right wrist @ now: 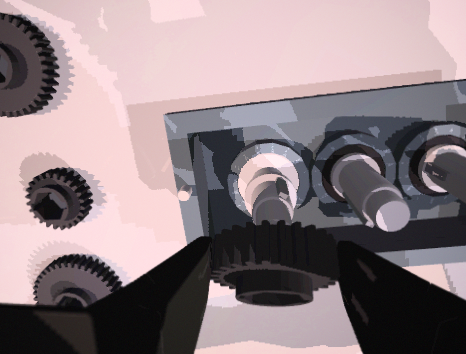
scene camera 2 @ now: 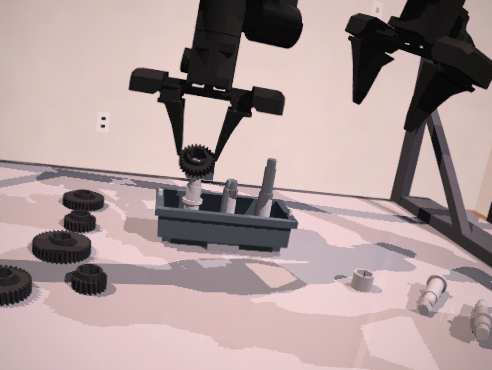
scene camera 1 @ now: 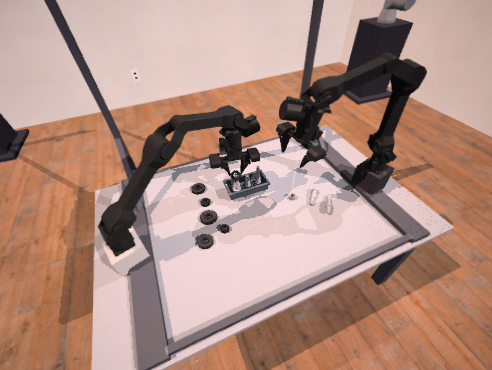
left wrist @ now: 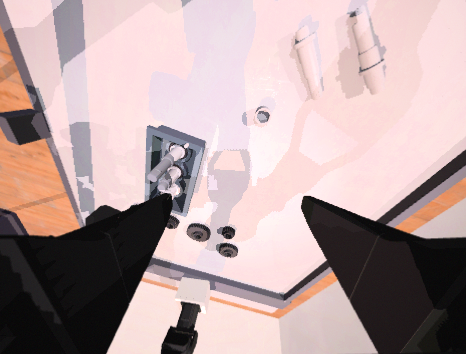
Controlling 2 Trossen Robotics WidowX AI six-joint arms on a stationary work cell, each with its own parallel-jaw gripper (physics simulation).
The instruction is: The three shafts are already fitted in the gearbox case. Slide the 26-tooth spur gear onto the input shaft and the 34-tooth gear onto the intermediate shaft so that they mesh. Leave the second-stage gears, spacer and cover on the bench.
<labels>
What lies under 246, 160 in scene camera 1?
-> My right gripper.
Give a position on a grey gearbox case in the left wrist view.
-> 159, 140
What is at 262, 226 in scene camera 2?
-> A grey gearbox case.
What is my left gripper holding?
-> Nothing.
</labels>
